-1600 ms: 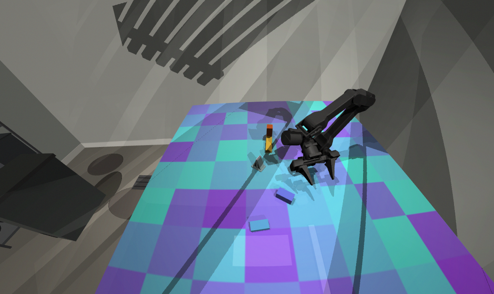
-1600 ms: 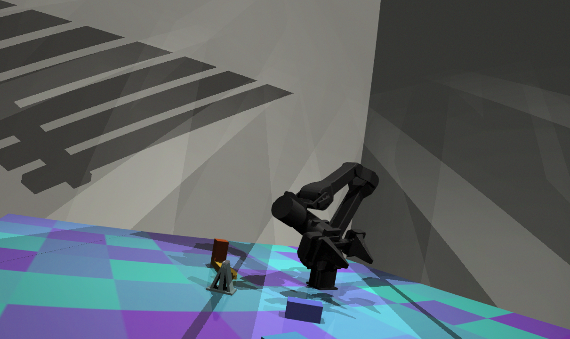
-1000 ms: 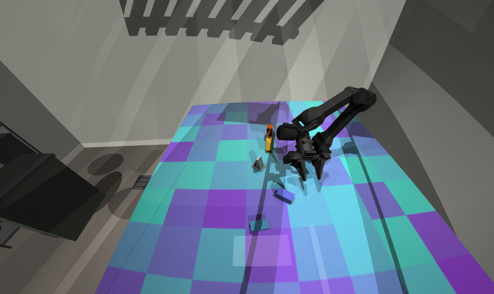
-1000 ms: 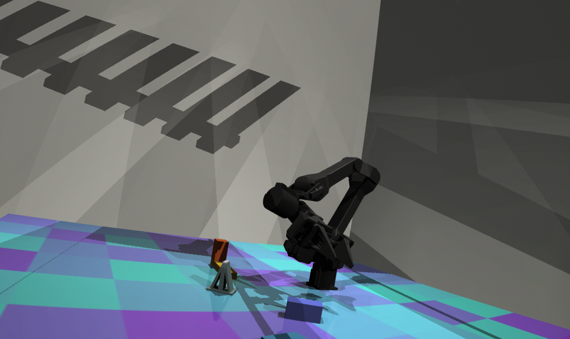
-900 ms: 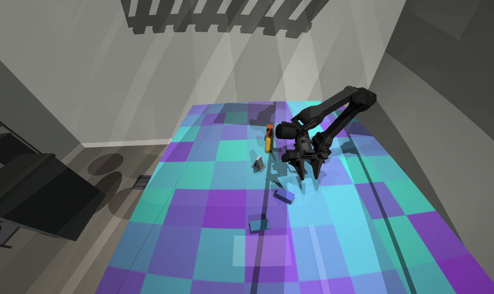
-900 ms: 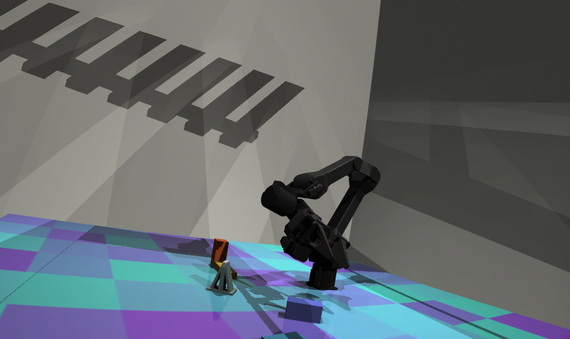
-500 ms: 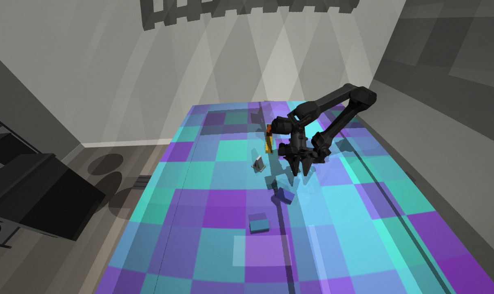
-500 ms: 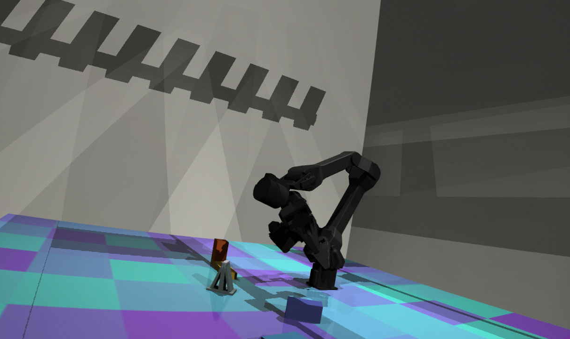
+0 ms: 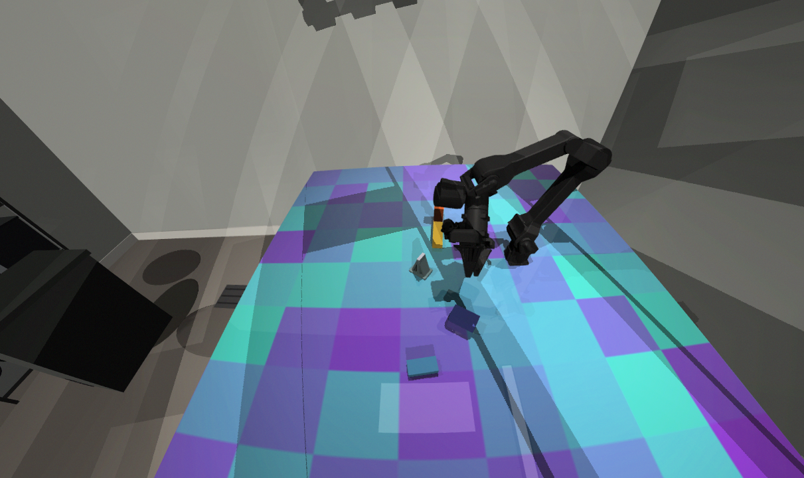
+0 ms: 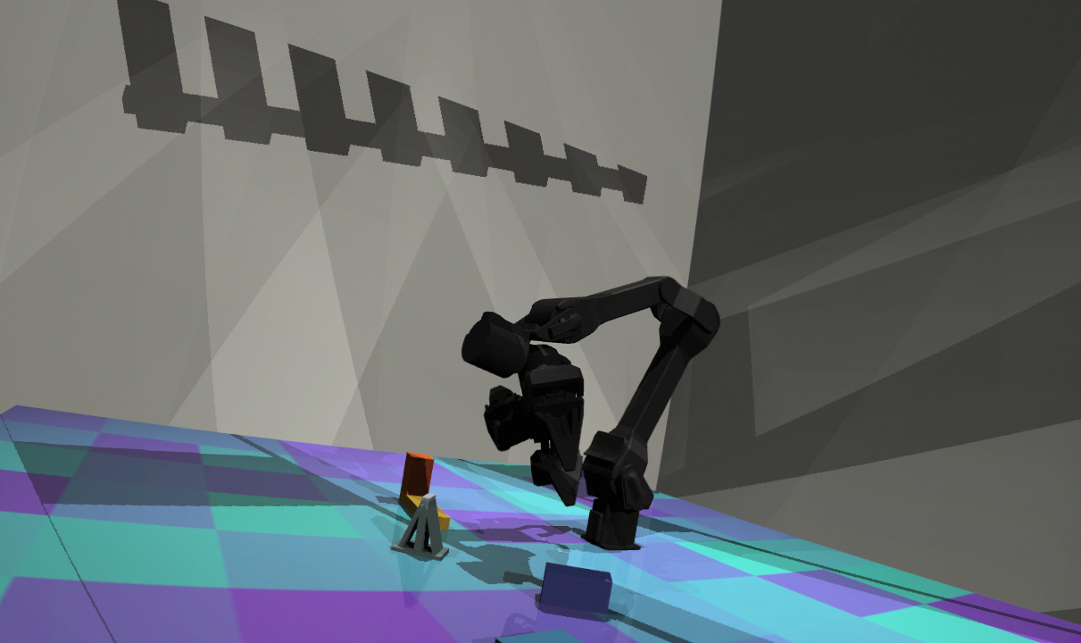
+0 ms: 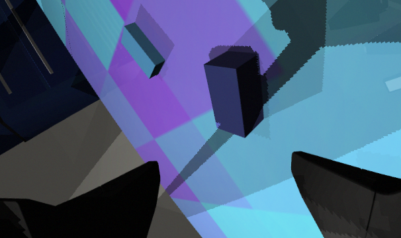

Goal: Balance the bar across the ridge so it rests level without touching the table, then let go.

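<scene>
My gripper tip is now 20 mm short of the dark blue block, 60 mm to the right of it and 90 mm above it. From my gripper tip the other things lie so: flat light blue block 120 mm ahead, 170 mm to the left, 100 mm below.
</scene>
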